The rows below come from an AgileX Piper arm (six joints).
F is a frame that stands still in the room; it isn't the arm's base.
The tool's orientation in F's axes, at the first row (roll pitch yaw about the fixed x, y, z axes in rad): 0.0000, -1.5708, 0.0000
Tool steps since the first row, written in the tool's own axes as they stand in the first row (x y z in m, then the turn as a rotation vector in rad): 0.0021, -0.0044, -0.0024, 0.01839, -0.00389, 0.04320; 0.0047, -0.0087, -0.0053, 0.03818, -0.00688, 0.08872; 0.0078, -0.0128, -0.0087, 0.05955, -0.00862, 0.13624; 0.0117, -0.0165, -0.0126, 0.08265, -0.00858, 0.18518; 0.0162, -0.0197, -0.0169, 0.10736, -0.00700, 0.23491; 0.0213, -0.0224, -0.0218, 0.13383, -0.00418, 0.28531; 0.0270, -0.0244, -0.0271, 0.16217, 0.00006, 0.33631; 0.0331, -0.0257, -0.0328, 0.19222, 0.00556, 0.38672
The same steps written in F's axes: 0.0024, -0.0044, 0.0021, -0.04320, -0.00389, 0.01839; 0.0053, -0.0087, 0.0047, -0.08872, -0.00688, 0.03818; 0.0087, -0.0128, 0.0078, -0.13624, -0.00862, 0.05955; 0.0126, -0.0165, 0.0117, -0.18518, -0.00858, 0.08265; 0.0169, -0.0197, 0.0162, -0.23491, -0.00700, 0.10736; 0.0218, -0.0224, 0.0213, -0.28531, -0.00418, 0.13383; 0.0271, -0.0244, 0.0270, -0.33631, 0.00006, 0.16217; 0.0328, -0.0257, 0.0331, -0.38672, 0.00556, 0.19222
